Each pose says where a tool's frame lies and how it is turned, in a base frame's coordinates. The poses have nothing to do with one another.
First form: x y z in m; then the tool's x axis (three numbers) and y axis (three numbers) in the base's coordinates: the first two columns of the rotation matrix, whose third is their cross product.
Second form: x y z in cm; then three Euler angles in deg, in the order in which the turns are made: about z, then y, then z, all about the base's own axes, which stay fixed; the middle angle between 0 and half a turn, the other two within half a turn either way. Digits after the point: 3 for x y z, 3 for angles.
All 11 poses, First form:
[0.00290 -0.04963 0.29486 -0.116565 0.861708 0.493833 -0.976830 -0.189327 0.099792]
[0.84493 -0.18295 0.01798 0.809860 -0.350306 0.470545 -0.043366 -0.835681 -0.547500]
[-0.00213 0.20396 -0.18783 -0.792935 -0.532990 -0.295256 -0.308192 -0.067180 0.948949]
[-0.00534 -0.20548 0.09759 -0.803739 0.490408 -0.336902 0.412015 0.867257 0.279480]
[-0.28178 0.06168 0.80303 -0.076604 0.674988 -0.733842 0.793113 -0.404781 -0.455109]
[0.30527 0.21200 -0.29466 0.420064 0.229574 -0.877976 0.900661 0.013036 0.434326]
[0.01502 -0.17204 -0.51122 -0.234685 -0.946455 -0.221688 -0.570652 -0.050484 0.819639]
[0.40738 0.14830 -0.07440 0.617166 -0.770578 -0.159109 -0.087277 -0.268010 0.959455]
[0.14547 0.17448 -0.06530 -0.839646 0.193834 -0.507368 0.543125 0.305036 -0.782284]
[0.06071 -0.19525 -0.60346 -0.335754 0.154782 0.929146 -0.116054 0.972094 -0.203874]
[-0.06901 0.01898 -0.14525 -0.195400 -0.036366 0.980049 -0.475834 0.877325 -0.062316]
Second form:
[0.290 -4.963 29.486 168.576 30.253 -69.130]
[84.493 -18.295 1.798 -130.677 133.787 35.869]
[-0.213 20.396 -18.783 72.717 96.373 121.930]
[-0.534 -20.548 9.759 39.678 154.041 11.306]
[-28.178 6.168 80.303 -31.806 120.287 -134.407]
[30.527 21.200 -29.466 26.321 101.613 -83.484]
[1.502 -17.204 -51.122 74.865 121.887 157.943]
[40.738 14.830 -7.440 80.584 103.454 -143.518]
[14.547 17.448 -6.530 -57.034 111.186 -89.808]
[6.071 -19.525 -60.346 -167.624 107.964 -169.320]
[-6.901 1.898 -14.525 -176.362 100.879 -150.838]

